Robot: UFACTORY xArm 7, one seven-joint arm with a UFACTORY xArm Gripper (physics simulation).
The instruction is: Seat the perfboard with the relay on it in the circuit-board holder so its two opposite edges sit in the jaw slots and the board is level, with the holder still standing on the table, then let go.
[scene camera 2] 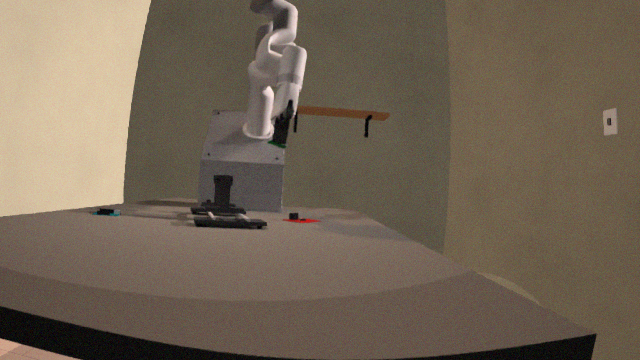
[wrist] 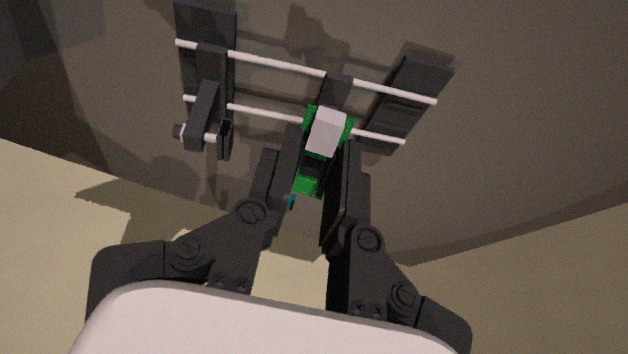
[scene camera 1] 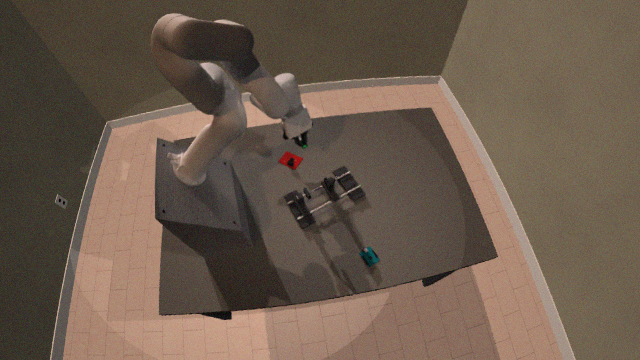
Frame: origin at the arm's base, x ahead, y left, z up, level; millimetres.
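Seen in the pictures: gripper, fingertip midpoint: [scene camera 2: 278,144] [wrist: 316,153] [scene camera 1: 301,142]; arm's base at its link origin: [scene camera 2: 258,130] [scene camera 1: 189,170].
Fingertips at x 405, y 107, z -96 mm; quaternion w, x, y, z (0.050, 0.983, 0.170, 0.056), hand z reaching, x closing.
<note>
Offsets run from my fingertips to a thing's top centre.
My gripper [scene camera 1: 303,142] [scene camera 2: 281,140] [wrist: 316,153] is shut on a green perfboard @[dx +1, dy -3, dz +12 mm] [scene camera 1: 305,146] [scene camera 2: 276,144] [wrist: 307,185], which carries a light grey block and a smaller black part. It holds the board by its sides, high above the table and apart from the holder. The circuit-board holder @[dx +63, dy -135, dz -97 mm] [scene camera 1: 349,183] [scene camera 2: 230,223] [wrist: 205,22] stands on the table on two dark feet joined by pale rods. One slotted jaw [wrist: 225,141] shows in the wrist view; the held board and fingers hide the other there. The holder's jaws are empty.
A red board @[dx -50, dy +79, dz -193 mm] [scene camera 1: 296,158] [scene camera 2: 306,220] with a black part lies on the table beside the holder, near the gripper's side. A teal board @[dx +178, dy -425, dz -201 mm] [scene camera 1: 370,256] [scene camera 2: 114,214] lies on the holder's other side. The arm's grey pedestal [scene camera 1: 200,210] [scene camera 2: 242,182] stands at one table end.
</note>
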